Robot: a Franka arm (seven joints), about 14 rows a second.
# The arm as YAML. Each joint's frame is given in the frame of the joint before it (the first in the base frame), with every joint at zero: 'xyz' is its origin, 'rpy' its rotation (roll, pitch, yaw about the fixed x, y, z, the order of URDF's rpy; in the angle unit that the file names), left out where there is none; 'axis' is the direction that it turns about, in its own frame. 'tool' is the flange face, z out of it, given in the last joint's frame.
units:
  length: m
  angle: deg
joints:
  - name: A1
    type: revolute
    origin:
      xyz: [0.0, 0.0, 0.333]
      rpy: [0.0, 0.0, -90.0]
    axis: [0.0, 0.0, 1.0]
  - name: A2
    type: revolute
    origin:
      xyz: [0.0, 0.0, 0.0]
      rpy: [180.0, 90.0, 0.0]
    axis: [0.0, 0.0, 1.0]
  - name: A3
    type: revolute
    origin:
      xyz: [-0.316, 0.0, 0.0]
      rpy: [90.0, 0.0, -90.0]
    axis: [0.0, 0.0, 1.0]
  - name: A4
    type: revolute
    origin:
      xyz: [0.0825, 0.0, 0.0]
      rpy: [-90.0, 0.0, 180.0]
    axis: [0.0, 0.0, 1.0]
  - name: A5
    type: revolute
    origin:
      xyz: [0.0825, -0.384, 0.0]
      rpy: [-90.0, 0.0, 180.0]
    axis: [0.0, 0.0, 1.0]
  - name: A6
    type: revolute
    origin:
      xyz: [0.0, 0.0, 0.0]
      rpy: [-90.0, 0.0, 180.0]
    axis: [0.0, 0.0, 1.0]
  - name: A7
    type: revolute
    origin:
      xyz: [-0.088, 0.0, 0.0]
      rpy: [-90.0, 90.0, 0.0]
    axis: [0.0, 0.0, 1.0]
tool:
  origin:
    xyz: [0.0, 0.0, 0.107]
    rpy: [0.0, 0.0, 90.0]
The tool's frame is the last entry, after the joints.
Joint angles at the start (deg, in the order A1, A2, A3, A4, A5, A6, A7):
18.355 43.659 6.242 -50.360 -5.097 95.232 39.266
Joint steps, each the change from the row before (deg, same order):
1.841 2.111 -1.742 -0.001 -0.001 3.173 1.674
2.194 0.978 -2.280 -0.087 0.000 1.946 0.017
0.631 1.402 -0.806 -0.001 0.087 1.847 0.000
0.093 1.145 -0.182 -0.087 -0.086 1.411 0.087
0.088 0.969 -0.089 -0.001 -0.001 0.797 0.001
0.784 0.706 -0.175 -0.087 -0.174 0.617 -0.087
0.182 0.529 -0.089 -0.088 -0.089 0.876 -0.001
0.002 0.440 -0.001 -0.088 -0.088 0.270 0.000
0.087 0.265 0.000 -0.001 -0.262 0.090 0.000
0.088 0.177 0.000 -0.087 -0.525 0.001 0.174
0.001 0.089 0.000 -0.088 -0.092 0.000 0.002
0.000 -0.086 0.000 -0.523 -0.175 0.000 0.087
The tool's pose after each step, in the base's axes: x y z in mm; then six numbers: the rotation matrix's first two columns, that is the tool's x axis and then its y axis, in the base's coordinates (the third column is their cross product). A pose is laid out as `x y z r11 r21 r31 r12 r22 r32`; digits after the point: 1 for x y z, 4 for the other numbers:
709.4 291.0 432.8 0.9548 -0.2925 0.0523 -0.2928 -0.9562 -0.0027
709.8 303.3 421.6 0.9567 -0.2796 0.0810 -0.2812 -0.9596 0.0092
713.6 307.5 405.6 0.9568 -0.2760 0.0918 -0.2781 -0.9605 0.0104
717.1 308.9 391.6 0.9564 -0.2759 0.0962 -0.2782 -0.9605 0.0108
718.9 310.3 379.7 0.9570 -0.2743 0.0943 -0.2767 -0.9609 0.0134
716.6 319.3 370.3 0.9610 -0.2596 0.0951 -0.2625 -0.9647 0.0194
717.4 321.7 363.7 0.9615 -0.2560 0.1000 -0.2590 -0.9657 0.0183
717.9 321.9 357.4 0.9620 -0.2550 0.0974 -0.2582 -0.9658 0.0222
717.8 322.8 353.9 0.9628 -0.2519 0.0978 -0.2556 -0.9664 0.0275
717.5 323.2 350.8 0.9630 -0.2503 0.1000 -0.2550 -0.9662 0.0370
717.4 323.0 348.9 0.9633 -0.2497 0.0986 -0.2546 -0.9662 0.0402
716.6 322.4 345.6 0.9637 -0.2498 0.0947 -0.2550 -0.9658 0.0472

